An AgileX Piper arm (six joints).
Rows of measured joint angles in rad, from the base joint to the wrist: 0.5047 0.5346 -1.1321 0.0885 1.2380 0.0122; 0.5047 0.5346 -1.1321 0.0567 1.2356 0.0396; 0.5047 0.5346 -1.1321 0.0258 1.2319 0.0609; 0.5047 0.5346 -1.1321 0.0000 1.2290 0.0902; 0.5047 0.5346 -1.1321 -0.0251 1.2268 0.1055; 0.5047 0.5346 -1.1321 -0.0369 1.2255 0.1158; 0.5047 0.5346 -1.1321 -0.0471 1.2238 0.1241; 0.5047 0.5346 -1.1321 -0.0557 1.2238 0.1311; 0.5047 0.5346 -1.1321 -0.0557 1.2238 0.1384
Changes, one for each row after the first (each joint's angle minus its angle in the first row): 0.0000 0.0000 0.0000 -0.0318 -0.0024 0.0274; 0.0000 0.0000 0.0000 -0.0627 -0.0061 0.0487; 0.0000 0.0000 0.0000 -0.0885 -0.0090 0.0780; 0.0000 0.0000 0.0000 -0.1136 -0.0112 0.0933; 0.0000 0.0000 0.0000 -0.1254 -0.0125 0.1036; 0.0000 0.0000 0.0000 -0.1356 -0.0142 0.1119; 0.0000 0.0000 0.0000 -0.1442 -0.0142 0.1189; 0.0000 0.0000 0.0000 -0.1442 -0.0142 0.1262
